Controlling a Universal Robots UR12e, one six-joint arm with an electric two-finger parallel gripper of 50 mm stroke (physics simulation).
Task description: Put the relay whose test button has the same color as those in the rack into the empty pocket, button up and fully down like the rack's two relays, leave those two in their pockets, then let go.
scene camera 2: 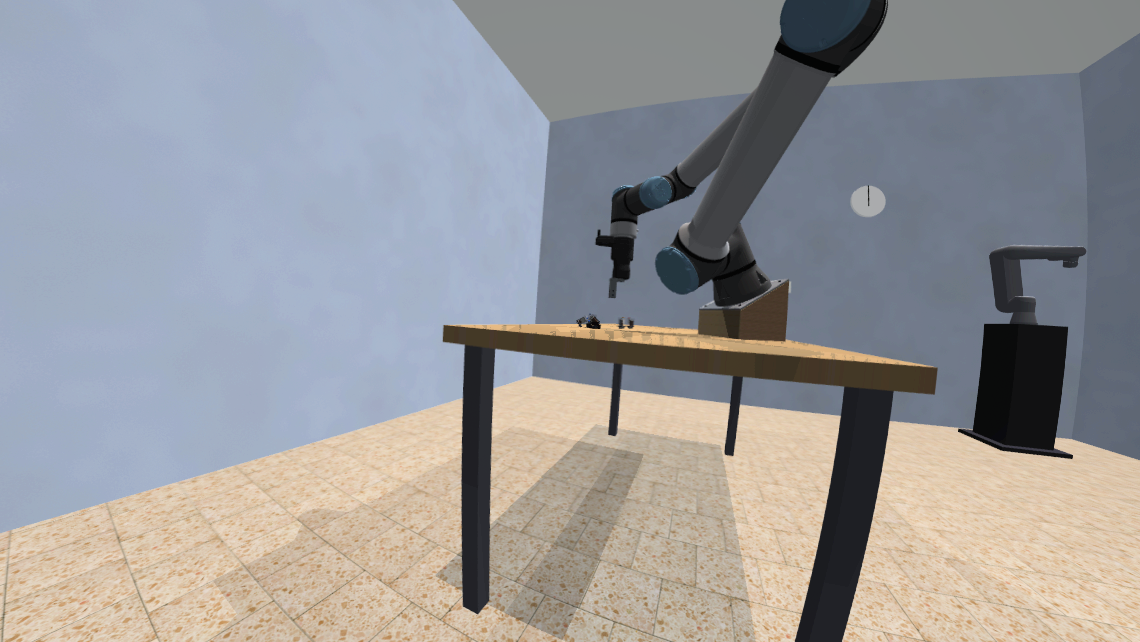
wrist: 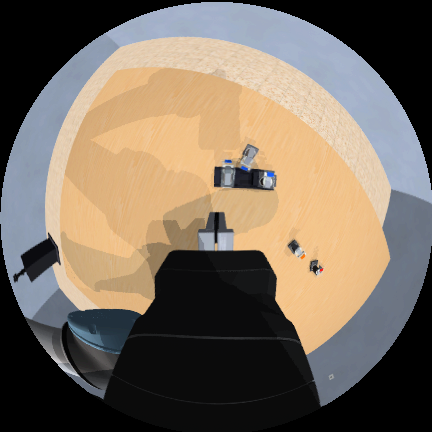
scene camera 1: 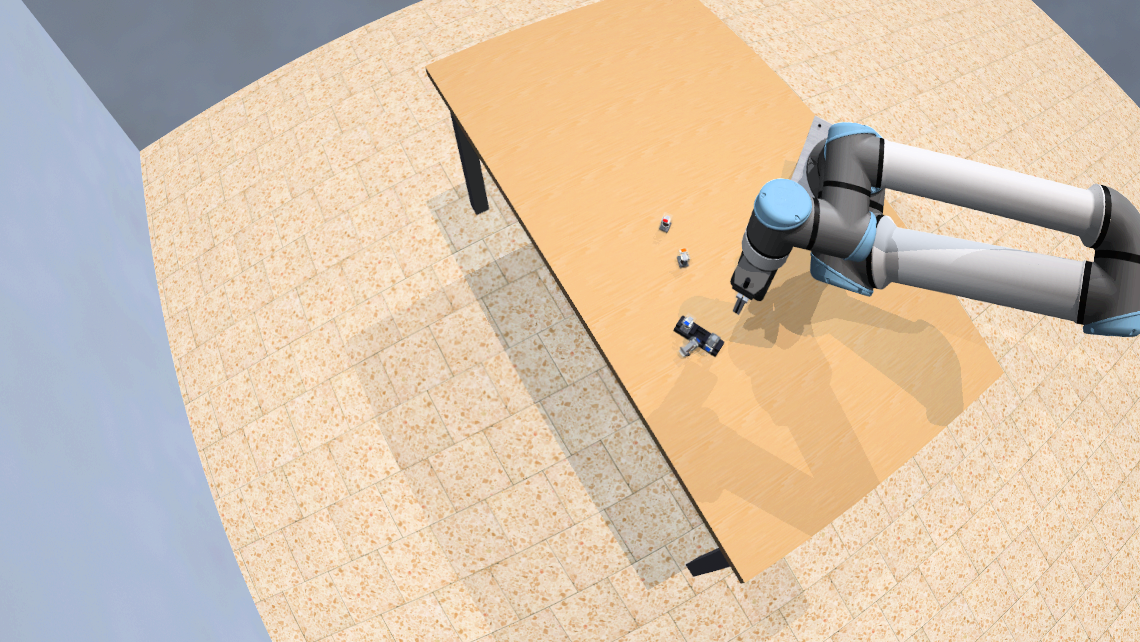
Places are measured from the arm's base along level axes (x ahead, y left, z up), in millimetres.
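Pixels of known places: gripper, fingertip midpoint: [scene camera 2: 612, 297] [wrist: 216, 221] [scene camera 1: 737, 309]; arm's base, origin of the base link: [scene camera 2: 742, 294].
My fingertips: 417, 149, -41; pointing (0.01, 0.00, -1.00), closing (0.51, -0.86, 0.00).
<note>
Ahead of a thing's pixels: the offset from my fingertips to its top centre, as dx, dy, dz. Level surfaces: height alone.
The black rack @(+67, -15, -82) [scene camera 1: 702, 330] [scene camera 2: 593, 322] [wrist: 244, 185] holds two blue-button relays in its end pockets. One relay @(+82, -44, -57) [scene camera 1: 686, 323] [wrist: 266, 180] is at the right in the wrist view. The other relay @(+55, +14, -57) [scene camera 1: 711, 342] [wrist: 228, 175] is at the left; its button shows past the rack's far edge, so it looks tilted. The middle pocket is empty. A loose blue-button relay @(+101, -1, -63) [scene camera 1: 688, 347] [wrist: 249, 155] lies tipped beyond the rack, its button end at the rack's far edge by the middle pocket; contact is unclear. My gripper [scene camera 1: 738, 309] [scene camera 2: 612, 296] [wrist: 216, 221] is shut, empty and above the table beside the rack.
An orange-button relay @(+9, -181, -62) [scene camera 1: 683, 257] [wrist: 296, 249] and a red-button relay @(-2, -274, -62) [scene camera 1: 665, 223] [wrist: 316, 268] stand on the table @(dz -105) [scene camera 1: 574, 159] away from the rack. The arm's base is at the table's edge. Arm shadows fall around the rack.
</note>
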